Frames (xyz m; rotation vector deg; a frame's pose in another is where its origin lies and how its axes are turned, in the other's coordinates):
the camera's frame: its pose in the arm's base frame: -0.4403 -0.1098 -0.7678 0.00 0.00 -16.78
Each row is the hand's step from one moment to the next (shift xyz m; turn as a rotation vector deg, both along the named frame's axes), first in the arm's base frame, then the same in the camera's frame.
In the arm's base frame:
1: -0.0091 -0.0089 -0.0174 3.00 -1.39 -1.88
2: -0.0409 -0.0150 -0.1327 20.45 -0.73 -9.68
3: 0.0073 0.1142 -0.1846 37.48 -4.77 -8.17
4: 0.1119 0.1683 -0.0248 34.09 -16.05 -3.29
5: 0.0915 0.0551 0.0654 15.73 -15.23 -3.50
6: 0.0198 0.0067 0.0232 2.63 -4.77 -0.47
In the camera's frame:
1: -0.0061 -0.0111 -0.0174 3.27 -0.46 -1.88
2: -0.0348 -0.0262 -0.1327 19.79 5.20 -9.68
3: -0.0260 0.1114 -0.1846 37.26 6.25 -8.17
4: 0.0585 0.1934 -0.0248 37.27 -5.52 -3.29
5: 0.0717 0.0792 0.0654 19.46 -10.04 -3.50
6: 0.0170 0.0121 0.0232 3.90 -3.81 -0.47

